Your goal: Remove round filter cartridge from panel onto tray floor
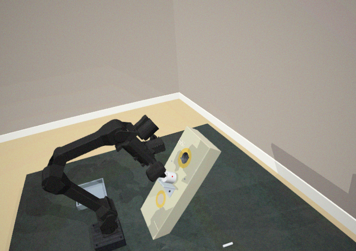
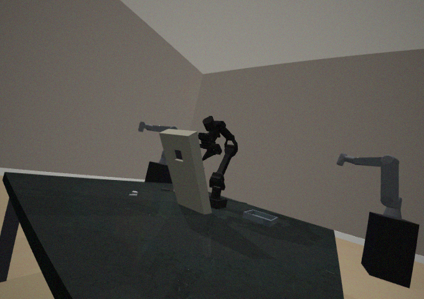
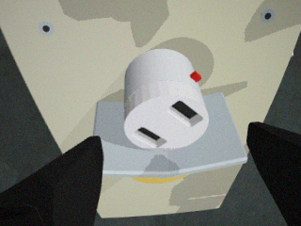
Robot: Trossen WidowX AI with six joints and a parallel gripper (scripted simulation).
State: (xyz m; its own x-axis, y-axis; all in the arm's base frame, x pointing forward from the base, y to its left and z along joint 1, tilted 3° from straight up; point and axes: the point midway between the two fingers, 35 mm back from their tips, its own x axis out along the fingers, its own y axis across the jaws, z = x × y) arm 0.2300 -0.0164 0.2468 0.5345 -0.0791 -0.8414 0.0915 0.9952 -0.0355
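The round filter cartridge lies 20 mm ahead of my gripper tip and 40 mm below it. From my gripper tip the other things lie so: grey ledge 10 mm ahead, 70 mm below; small white piece 120 mm ahead, 260 mm to the right, 250 mm below; grey tray 280 mm behind, 310 mm to the left, 250 mm below.
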